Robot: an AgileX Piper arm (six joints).
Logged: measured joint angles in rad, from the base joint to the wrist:
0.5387, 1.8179, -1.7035, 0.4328, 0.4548, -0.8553
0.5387, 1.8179, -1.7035, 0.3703, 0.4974, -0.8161
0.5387, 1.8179, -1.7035, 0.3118, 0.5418, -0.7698
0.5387, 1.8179, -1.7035, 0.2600, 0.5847, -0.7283
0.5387, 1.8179, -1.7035, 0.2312, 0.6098, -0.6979
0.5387, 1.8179, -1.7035, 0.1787, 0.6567, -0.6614
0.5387, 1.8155, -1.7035, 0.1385, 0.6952, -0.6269
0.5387, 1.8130, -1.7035, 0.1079, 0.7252, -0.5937
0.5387, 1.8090, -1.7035, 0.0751, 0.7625, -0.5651
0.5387, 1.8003, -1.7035, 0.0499, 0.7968, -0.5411
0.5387, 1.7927, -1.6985, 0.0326, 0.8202, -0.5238
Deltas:
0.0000, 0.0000, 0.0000, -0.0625, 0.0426, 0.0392
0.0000, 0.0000, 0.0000, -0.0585, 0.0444, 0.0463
0.0000, 0.0000, 0.0000, -0.0518, 0.0429, 0.0415
0.0000, 0.0000, 0.0000, -0.0288, 0.0251, 0.0304
0.0000, 0.0000, 0.0000, -0.0525, 0.0469, 0.0365
0.0000, -0.0024, 0.0000, -0.0402, 0.0385, 0.0345
0.0000, -0.0025, 0.0000, -0.0306, 0.0300, 0.0332
0.0000, -0.0040, 0.0000, -0.0328, 0.0373, 0.0286
0.0000, -0.0087, 0.0000, -0.0252, 0.0343, 0.0240
0.0000, -0.0076, 0.0050, -0.0173, 0.0234, 0.0173

